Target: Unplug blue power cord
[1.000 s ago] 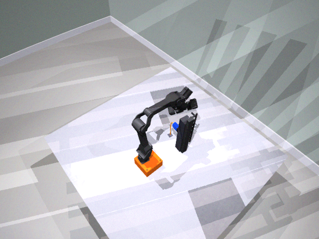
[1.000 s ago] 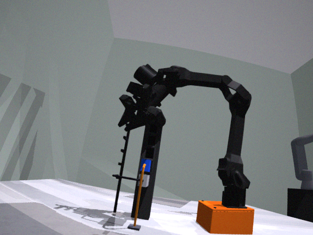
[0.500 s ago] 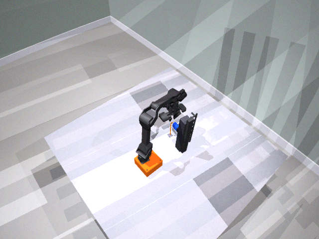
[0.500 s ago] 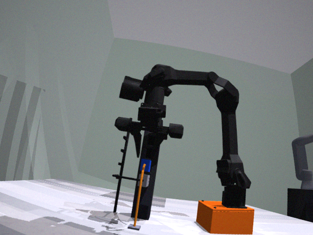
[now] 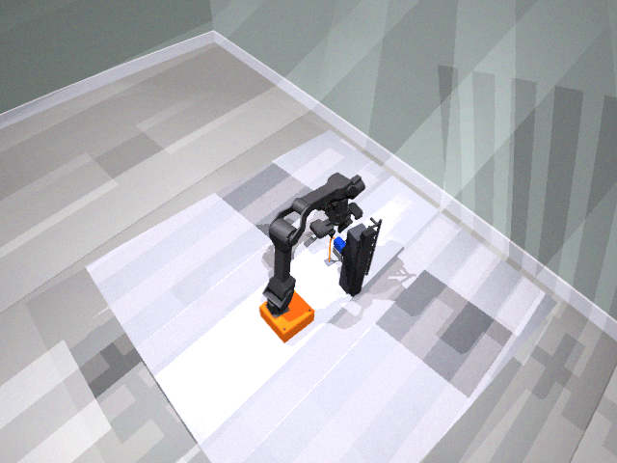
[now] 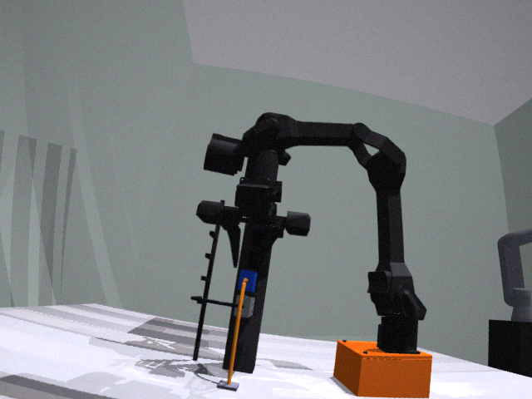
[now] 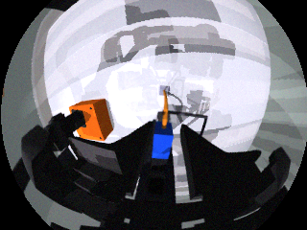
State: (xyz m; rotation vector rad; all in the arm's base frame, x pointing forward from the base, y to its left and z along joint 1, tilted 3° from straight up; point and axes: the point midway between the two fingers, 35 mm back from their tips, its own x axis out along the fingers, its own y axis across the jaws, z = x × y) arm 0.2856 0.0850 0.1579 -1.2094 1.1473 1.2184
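Now: gripper tip 6 cm to the left of the plug and 1 cm above it.
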